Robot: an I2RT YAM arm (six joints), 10 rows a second.
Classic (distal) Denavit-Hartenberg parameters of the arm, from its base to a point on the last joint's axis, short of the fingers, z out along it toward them. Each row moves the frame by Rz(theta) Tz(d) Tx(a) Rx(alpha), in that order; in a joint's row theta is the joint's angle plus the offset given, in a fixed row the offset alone. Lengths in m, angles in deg.
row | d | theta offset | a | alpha
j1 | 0.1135 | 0 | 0.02 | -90
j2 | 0 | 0 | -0.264 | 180
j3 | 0 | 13.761 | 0.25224 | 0
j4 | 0 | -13.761 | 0.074 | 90
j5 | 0 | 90 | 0 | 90
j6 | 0.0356 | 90 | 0 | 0
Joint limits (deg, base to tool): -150..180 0..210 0..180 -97..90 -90..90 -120..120
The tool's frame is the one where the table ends.
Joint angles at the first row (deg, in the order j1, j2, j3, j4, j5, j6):
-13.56 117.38 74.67 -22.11 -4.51 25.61
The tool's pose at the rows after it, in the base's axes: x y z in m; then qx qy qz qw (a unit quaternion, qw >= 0):
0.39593, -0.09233, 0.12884, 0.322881, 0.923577, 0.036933, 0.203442
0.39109, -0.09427, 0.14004, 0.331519, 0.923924, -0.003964, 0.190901
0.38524, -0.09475, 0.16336, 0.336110, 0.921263, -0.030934, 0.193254
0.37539, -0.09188, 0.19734, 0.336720, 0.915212, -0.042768, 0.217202
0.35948, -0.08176, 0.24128, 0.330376, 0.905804, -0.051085, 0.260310
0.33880, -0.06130, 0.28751, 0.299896, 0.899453, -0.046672, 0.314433
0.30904, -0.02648, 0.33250, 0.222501, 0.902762, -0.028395, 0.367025
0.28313, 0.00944, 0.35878, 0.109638, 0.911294, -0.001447, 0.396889
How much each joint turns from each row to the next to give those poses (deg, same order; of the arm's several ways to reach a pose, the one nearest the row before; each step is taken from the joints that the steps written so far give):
0.28 -0.30 0.37 -2.05 2.77 0.02
-0.02 -1.40 1.10 -4.46 4.59 0.00
0.02 -3.11 1.20 -4.35 3.17 0.02
0.24 -5.26 0.39 -3.02 1.77 0.02
1.16 -7.35 0.00 -2.45 1.93 -0.02
2.71 -8.15 0.00 -1.74 0.85 -1.36
5.40 -8.92 0.01 -2.39 -0.70 -4.19
6.58 -6.01 -0.01 -1.94 -2.69 -6.65

